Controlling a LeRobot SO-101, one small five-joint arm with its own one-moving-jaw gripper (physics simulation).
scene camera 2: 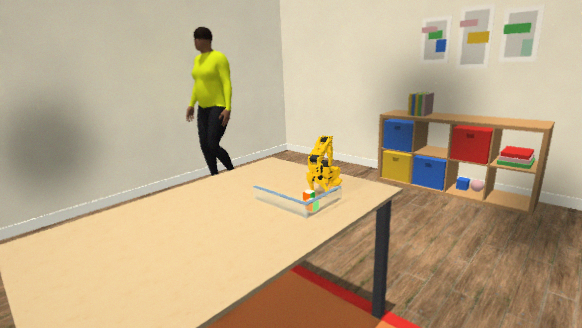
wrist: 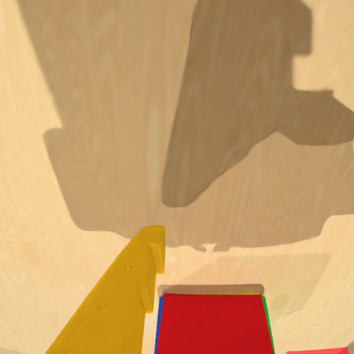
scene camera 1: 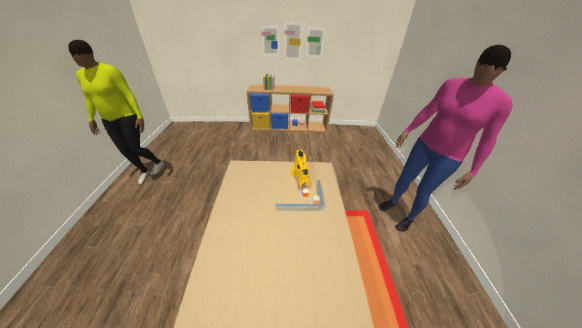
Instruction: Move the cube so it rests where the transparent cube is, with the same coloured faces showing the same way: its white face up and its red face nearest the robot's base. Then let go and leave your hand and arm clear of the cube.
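Where they show: hand at its tool point: (scene camera 1: 301,187); arm's base at its link origin: (scene camera 2: 327,183) (scene camera 1: 297,174).
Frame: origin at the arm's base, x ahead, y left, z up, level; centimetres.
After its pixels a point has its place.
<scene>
The solid cube (scene camera 1: 305,192) @[x 22.0, y 4.8, z 3.9 cm] (scene camera 2: 308,194) @[x 22.5, y 6.4, z 3.5 cm] (wrist: 215,325) stands just beyond my gripper (scene camera 1: 306,186) @[x 14.8, y 2.9, z 1.2 cm], white face up and orange face away from the base. In the wrist view its red face shows large, with thin blue, green and yellow edges. The transparent cube (scene camera 1: 316,200) (scene camera 2: 313,205) (wrist: 320,351) sits beside it, nearer the wall corner, white on top with orange and green sides. One notched jaw (wrist: 117,300) shows left of the solid cube with a gap between; the moving jaw is out of the picture. The gripper is open and holds nothing.
A low clear wall with a blue rim (scene camera 1: 295,205) @[x 34.8, y -2.8, z 5.9 cm] (scene camera 2: 277,194) @[x 34.9, y -0.1, z 6.0 cm] forms an L around the far and one lateral side of the cubes, close to the transparent one. The arm (scene camera 1: 301,165) @[x 11.6, y 1.3, z 20.1 cm] (scene camera 2: 320,160) @[x 13.8, y 6.5, z 16.9 cm] stands on the wooden table (scene camera 1: 250,260) @[x 68.1, y -27.9, z 0.0 cm] (scene camera 2: 150,250) @[x 86.0, y -10.5, z 0.0 cm]. Arm shadows fall across the wrist view.
</scene>
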